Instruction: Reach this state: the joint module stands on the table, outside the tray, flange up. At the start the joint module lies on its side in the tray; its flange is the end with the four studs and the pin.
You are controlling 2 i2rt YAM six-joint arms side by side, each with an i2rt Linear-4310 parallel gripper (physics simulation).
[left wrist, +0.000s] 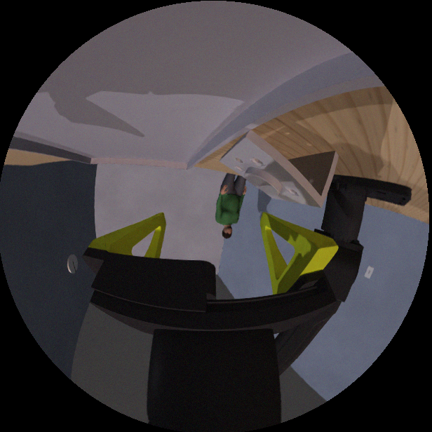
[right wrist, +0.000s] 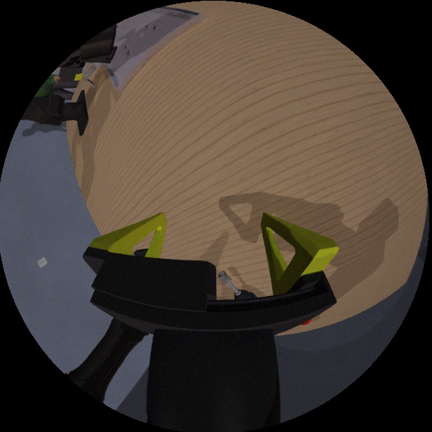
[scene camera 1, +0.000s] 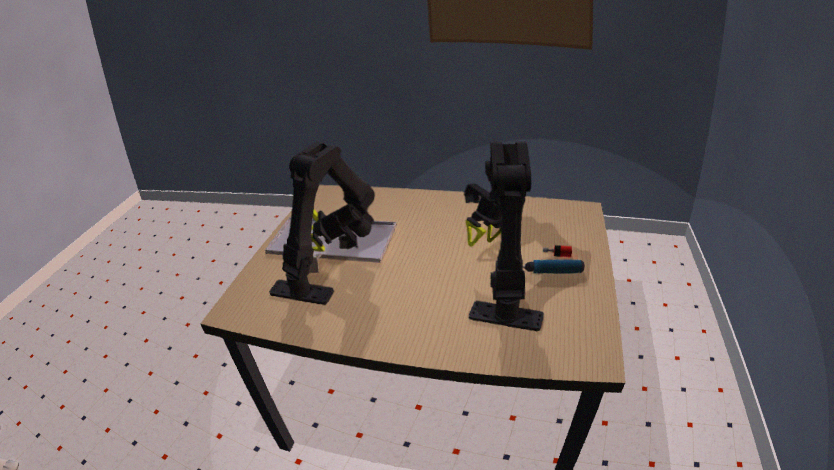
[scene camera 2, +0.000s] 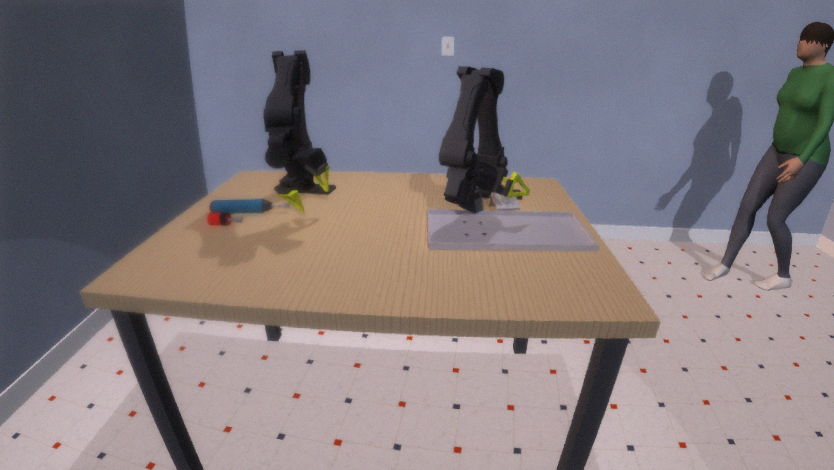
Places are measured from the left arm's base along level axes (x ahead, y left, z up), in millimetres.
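Pixels of known places: left gripper, fingertip midpoint: [scene camera 2: 519, 189]; right gripper, fingertip midpoint: [scene camera 1: 479, 243] [scene camera 2: 315, 201]; left arm's base, origin of the base link: [scene camera 1: 301, 293] [scene camera 2: 490, 194]; right arm's base, origin of the base link: [scene camera 1: 506, 317] [scene camera 2: 304, 189].
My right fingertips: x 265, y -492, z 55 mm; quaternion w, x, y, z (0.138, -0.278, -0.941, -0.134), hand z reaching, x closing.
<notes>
Ahead of a thing's pixels: the offset from my right fingertips to its top centre. "*": to the spot under its first point.
The joint module does not show clearly in any view. At the bottom left corner of scene camera 1 a small pale thing [scene camera 1: 8, 464] is cut off at floor level; I cannot tell what it is. The grey tray @[dx +26, dy +515, dz -39 mm] [scene camera 1: 380, 236] [scene camera 2: 513, 247] [right wrist: 150, 37] lies on the table with several small dark dots on its floor. My left gripper [scene camera 1: 316, 230] [left wrist: 212, 217] is open and empty, over the tray's side nearer the arm bases. My right gripper [scene camera 1: 482, 236] [scene camera 2: 313, 200] [right wrist: 213, 217] is open and empty above the table, away from the tray.
A grey angled bracket with holes @[dx -128, dy +520, dz -6 mm] [scene camera 2: 505, 202] [left wrist: 280, 175] stands between the tray and the left arm's base. A blue-handled tool @[* dx -52, dy -248, dz -22 mm] [scene camera 1: 557, 266] [scene camera 2: 239, 205] and a small red tool @[dx +53, dy -247, dz -21 mm] [scene camera 1: 563, 251] [scene camera 2: 218, 218] lie near my right gripper. A person [scene camera 2: 802, 122] [left wrist: 230, 207] stands beyond the table.
</notes>
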